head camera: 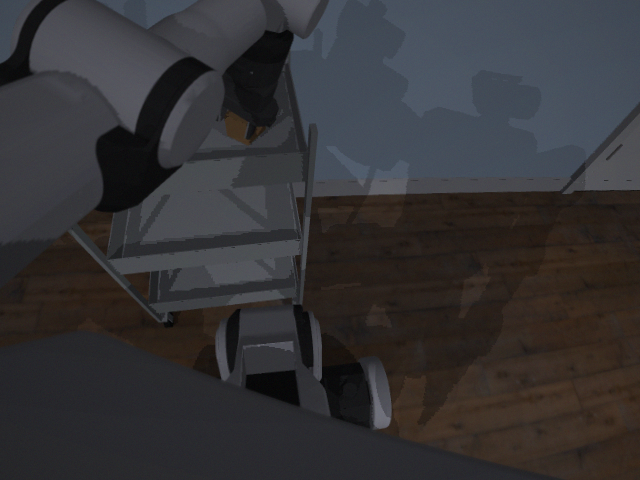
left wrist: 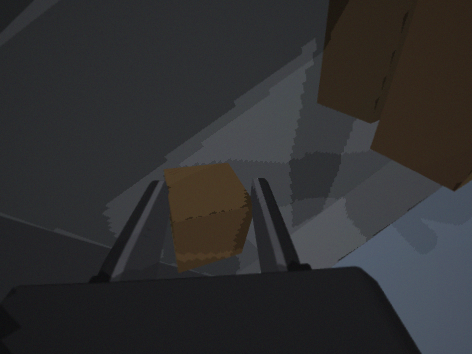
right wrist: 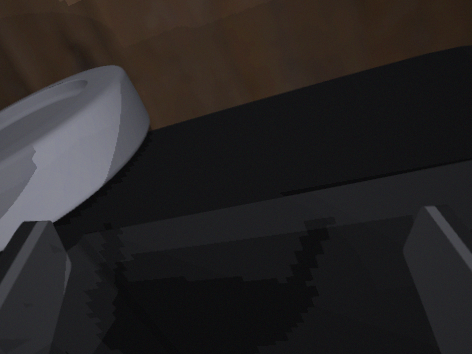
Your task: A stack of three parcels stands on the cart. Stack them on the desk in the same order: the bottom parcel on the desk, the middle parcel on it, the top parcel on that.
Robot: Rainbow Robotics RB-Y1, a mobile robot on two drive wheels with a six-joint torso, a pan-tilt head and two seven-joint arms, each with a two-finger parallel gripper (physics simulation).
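Places are measured from the robot's base along level axes (x left, y down, z back), in millimetres.
Pixels of known places: left gripper, fingertip midpoint: point(head camera: 234, 127) point(left wrist: 210, 190); right gripper, fingertip midpoint: point(right wrist: 239, 236).
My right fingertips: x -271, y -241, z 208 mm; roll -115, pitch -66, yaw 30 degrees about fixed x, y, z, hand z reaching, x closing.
Observation:
Ahead of a thing's pixels: the offset from my right fingertips to its top centre. "pt": to the spot under its first point. Level surfaces: height alone.
My left gripper point(head camera: 248, 132) point(left wrist: 210, 190) is shut on a small orange-brown parcel @(dy -476, dx +286, dz -635 mm) point(head camera: 236, 127) point(left wrist: 207, 192), which sits between its fingers over the top tray of the grey cart point(head camera: 309, 178) point(left wrist: 262, 125). Two more orange-brown parcels, a darker one @(dy -472, dx +458, dz -600 mm) point(left wrist: 356, 65) and a larger-looking one @(pt dy -491, dx +428, dz -616 mm) point(left wrist: 425, 95), stand side by side on the tray at the upper right of the left wrist view. In the head camera they are hidden behind my left arm. My right gripper point(right wrist: 239, 236) is open, with its fingers wide apart and no parcel between them. The desk does not show.
A blue wall point(head camera: 439, 62) rises behind the cart. A pale panel-like piece with a handle @(pt dy +13, dx -1284, dz -949 mm) point(head camera: 617, 160) stands at the right edge. The wooden floor @(dy +240 mm) point(head camera: 439, 289) lies right of the cart. My own base, with a white wheel point(head camera: 381, 392) point(right wrist: 95, 135), is close to the cart.

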